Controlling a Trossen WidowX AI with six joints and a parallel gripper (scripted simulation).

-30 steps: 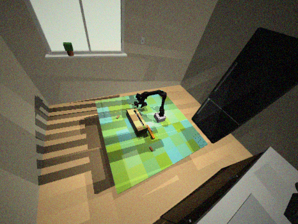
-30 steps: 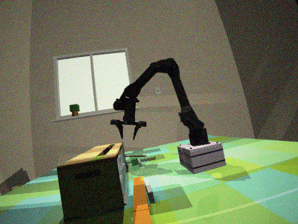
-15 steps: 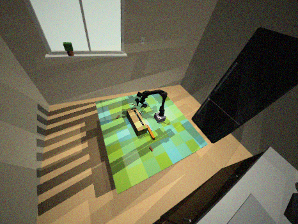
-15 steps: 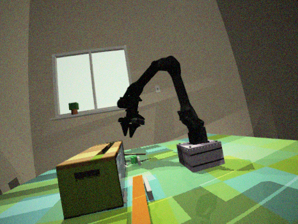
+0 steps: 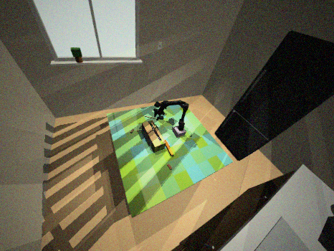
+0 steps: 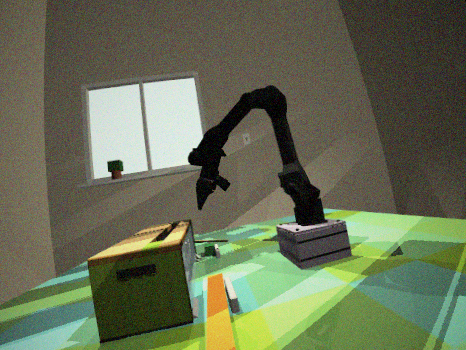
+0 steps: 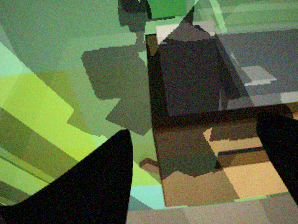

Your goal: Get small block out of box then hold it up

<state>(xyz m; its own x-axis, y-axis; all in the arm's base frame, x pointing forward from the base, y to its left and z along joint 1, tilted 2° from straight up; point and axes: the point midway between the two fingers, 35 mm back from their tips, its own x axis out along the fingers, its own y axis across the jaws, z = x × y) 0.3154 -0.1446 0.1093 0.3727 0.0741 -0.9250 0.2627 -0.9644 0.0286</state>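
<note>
The green block is 140 mm below my gripper tip and 10 mm behind it. Also, from my gripper tip: orange bar (360 mm to the left, 140 mm below, 100 mm behind); then box (180 mm to the left, 100 mm below, 20 mm ahead); then thin stick (190 mm to the right, 150 mm below, 20 mm ahead).
</note>
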